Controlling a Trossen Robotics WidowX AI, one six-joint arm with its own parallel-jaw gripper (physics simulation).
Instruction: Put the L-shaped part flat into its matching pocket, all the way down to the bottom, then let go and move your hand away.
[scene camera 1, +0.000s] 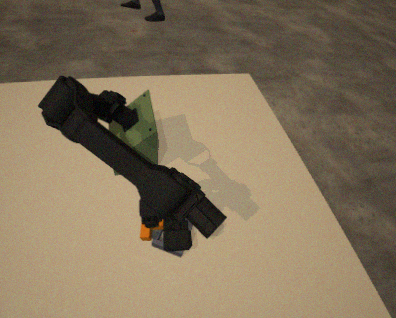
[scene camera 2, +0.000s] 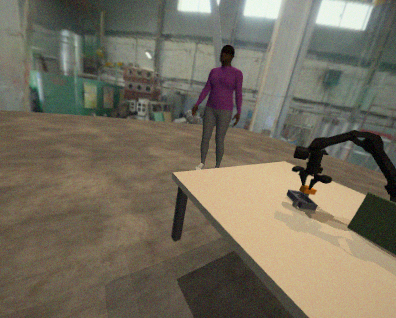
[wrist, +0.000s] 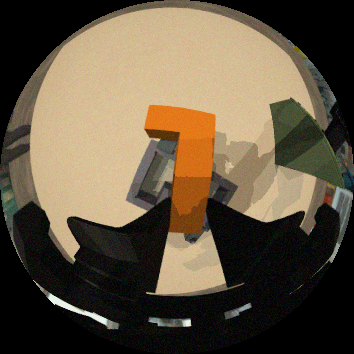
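Where they show: gripper, fingertip midpoint: (scene camera 2: 306, 188) (wrist: 188, 202); arm's base at its link origin: (scene camera 1: 130, 120).
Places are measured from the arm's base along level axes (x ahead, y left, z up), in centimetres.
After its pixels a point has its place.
Note:
The orange L-shaped part (scene camera 1: 145, 232) {x 35.8, y -1.2, z -6.1 cm} (scene camera 2: 308, 190) {x 33.0, y 6.6, z -5.7 cm} (wrist: 195, 155) {x 33.4, y 2.3, z -5.5 cm} is held between the fingertips of my gripper (scene camera 2: 307, 187) {x 34.5, y 6.2, z -5.3 cm} (wrist: 188, 202) {x 34.5, y 6.2, z -5.3 cm}, which is shut on its long leg. In the wrist view its short leg points left at the far end. The dark grey pocket block (scene camera 1: 167, 249) (scene camera 2: 302, 201) {x 31.7, y 14.3, z -9.9 cm} (wrist: 144, 172) {x 38.8, y 4.0, z -10.4 cm} sits on the table below the part. In the wrist view the part covers the block's middle and is turned relative to its walls. In scene camera 2 the part is above the block's far side. The arm hides much of the block in scene camera 1.
A green tilted panel (scene camera 1: 145, 127) {x 7.6, y 3.8, z 3.6 cm} (scene camera 2: 377, 222) {x 3.9, y 7.0, z -5.0 cm} (wrist: 300, 142) {x 11.4, y 1.2, z -6.1 cm} stands on the table (scene camera 1: 65, 240) {x 30.2, y -23.3, z -14.0 cm} (scene camera 2: 260, 220) {x 35.9, y 44.8, z -14.0 cm} (wrist: 165, 60) {x 33.7, y -16.0, z -14.0 cm} near the arm's base. The table's edges show. A person (scene camera 2: 222, 90) in a purple top stands on the floor beyond the table.

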